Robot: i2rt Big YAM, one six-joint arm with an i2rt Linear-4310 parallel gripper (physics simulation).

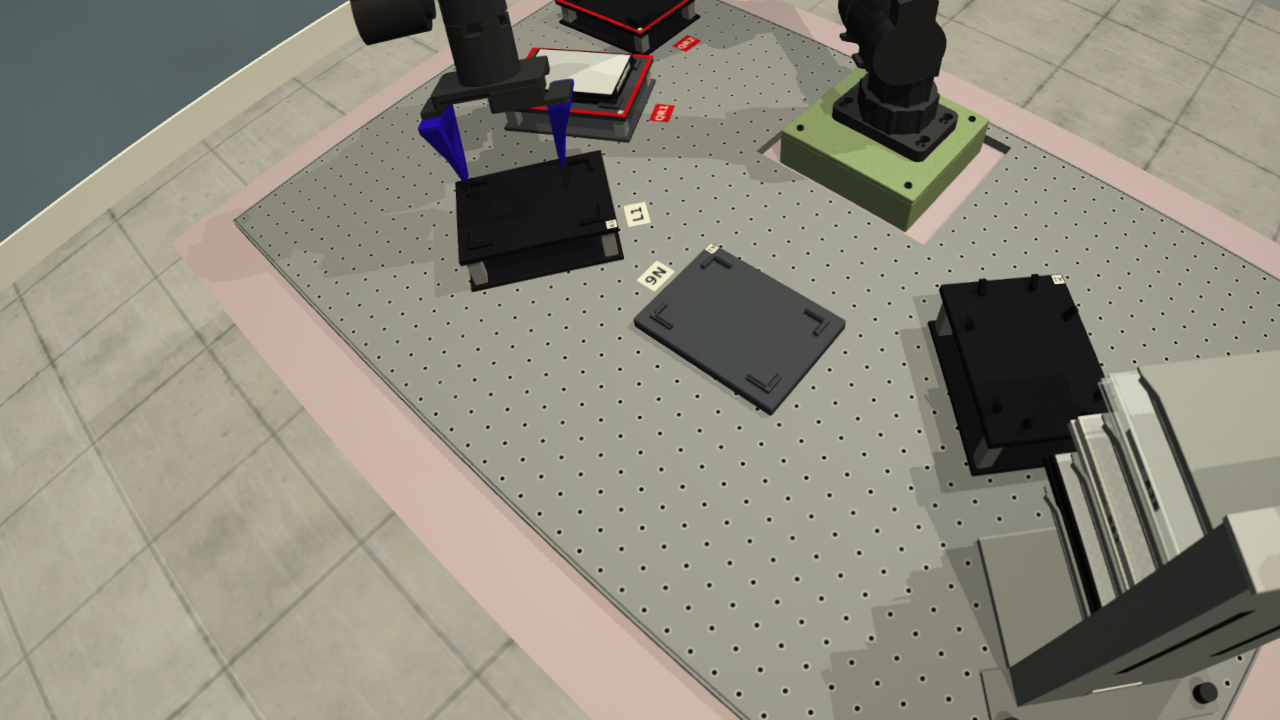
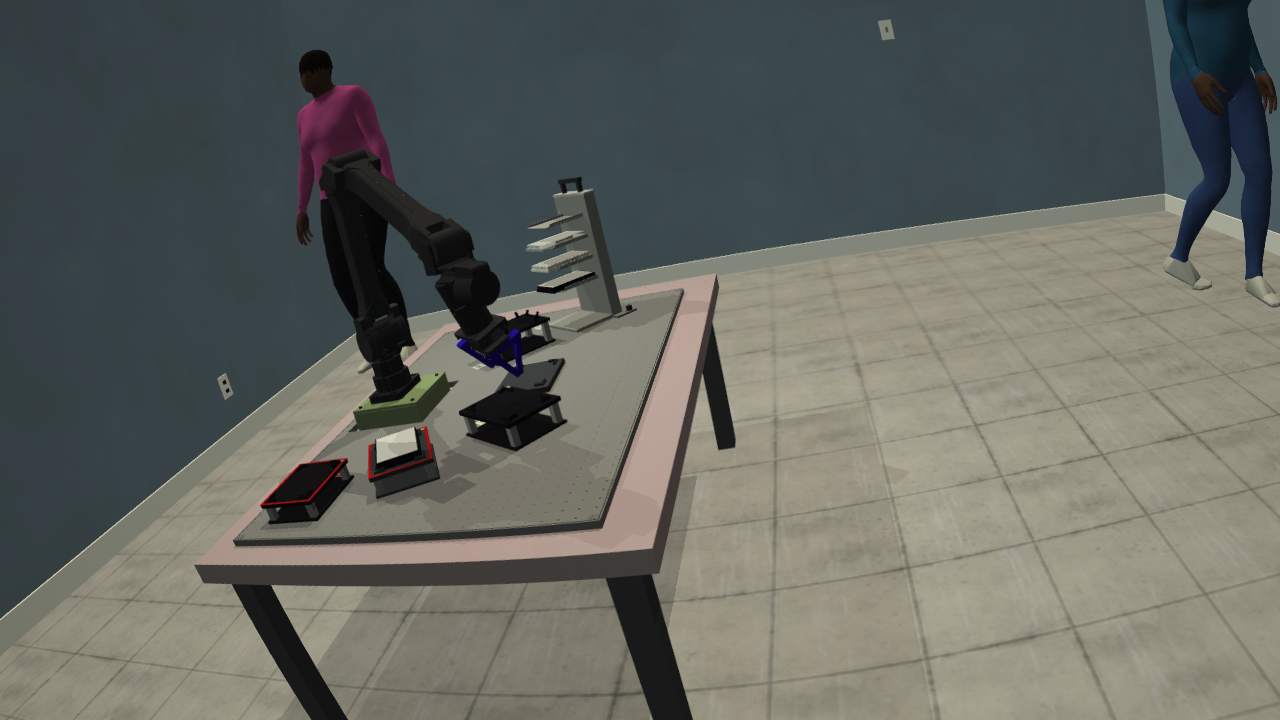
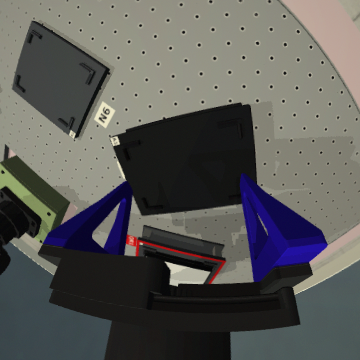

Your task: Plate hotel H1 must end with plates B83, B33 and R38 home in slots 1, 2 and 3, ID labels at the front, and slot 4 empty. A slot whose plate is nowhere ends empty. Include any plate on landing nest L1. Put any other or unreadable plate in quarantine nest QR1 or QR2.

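Pixels of known places: gripper, between the fingertips: (image 1: 514, 172) (image 2: 507, 370) (image 3: 182, 182); arm's base, origin of its link: (image 1: 893, 120) (image 2: 396, 391) (image 3: 20, 211).
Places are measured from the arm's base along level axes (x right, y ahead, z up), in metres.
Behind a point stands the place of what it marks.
My gripper (image 1: 514, 172) @(y 0.368, x 0.201, z 0.073 m) (image 2: 503, 367) @(y 0.368, x 0.201, z 0.073 m) (image 3: 182, 182) @(y 0.368, x 0.201, z 0.073 m) is open and empty, its blue fingers apart over the rear part of landing nest L1 (image 1: 537, 210) @(y 0.358, x 0.197, z 0.013 m) (image 2: 510, 407) @(y 0.365, x 0.227, z 0.013 m) (image 3: 185, 150) @(y 0.372, x 0.193, z 0.013 m). No plate shows on L1. A white-topped dark plate (image 1: 586, 71) @(y 0.168, x 0.324, z 0.018 m) (image 2: 398, 445) @(y 0.184, x 0.344, z 0.017 m) (image 3: 190, 272) @(y 0.208, x 0.351, z 0.018 m) sits on the red-rimmed nest QR1 (image 1: 581, 111) @(y 0.214, x 0.287, z 0.004 m) (image 3: 180, 251) @(y 0.227, x 0.309, z 0.004 m). The red-rimmed nest QR2 (image 1: 626, 19) @(y 0.047, x 0.378, z 0.007 m) (image 2: 306, 483) @(y 0.013, x 0.435, z 0.003 m) bears no plate. Hotel H1 (image 1: 1136, 626) @(y 0.433, x -0.416, z 0.174 m) (image 2: 597, 250) @(y 0.420, x -0.403, z 0.136 m) holds white plates (image 2: 553, 241) @(y 0.330, x -0.363, z 0.187 m) (image 2: 559, 262) @(y 0.335, x -0.353, z 0.135 m) on its middle levels and a dark plate (image 2: 565, 282) @(y 0.333, x -0.368, z 0.080 m) at the bottom; its top level looks bare. Plate IDs are unreadable.
Low grey nest N6 (image 1: 738, 331) @(y 0.322, x -0.040, z -0.025 m) (image 2: 539, 372) @(y 0.331, x -0.044, z -0.025 m) (image 3: 60, 80) @(y 0.321, x -0.010, z -0.025 m) bears no plate. A black raised stand with pegs (image 1: 1020, 367) @(y 0.219, x -0.270, z 0.023 m) (image 2: 528, 327) @(y 0.258, x -0.242, z 0.020 m) stands between N6 and the hotel. The arm's green base block (image 1: 859, 170) @(y 0.092, x -0.015, z -0.001 m) (image 2: 400, 410) @(y 0.050, x 0.088, z -0.013 m) (image 3: 35, 192) @(y 0.094, x 0.024, z -0.009 m) is beside L1. Two people stand beyond the table.
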